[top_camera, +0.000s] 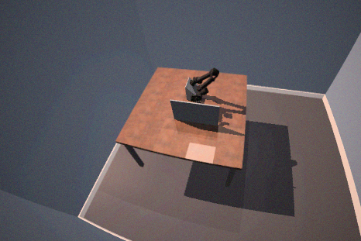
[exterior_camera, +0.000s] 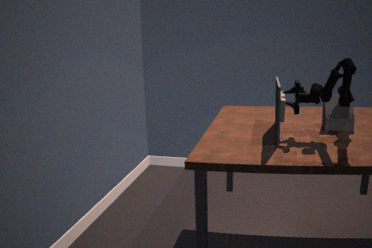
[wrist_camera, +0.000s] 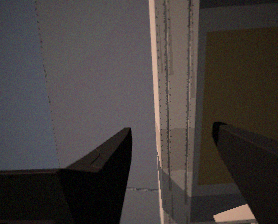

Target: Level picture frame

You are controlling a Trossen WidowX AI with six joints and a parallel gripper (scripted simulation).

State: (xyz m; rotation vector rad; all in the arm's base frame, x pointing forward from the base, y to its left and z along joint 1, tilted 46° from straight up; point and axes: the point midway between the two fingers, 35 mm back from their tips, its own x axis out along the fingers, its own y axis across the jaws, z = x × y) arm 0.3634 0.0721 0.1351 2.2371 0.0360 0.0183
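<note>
The picture frame lies 50 mm below my gripper tip, 10 mm to the right of it and 10 mm ahead of it. Also, from my gripper tip: grey wall panel: 60 mm below, 20 mm ahead, 10 mm to the right.
</note>
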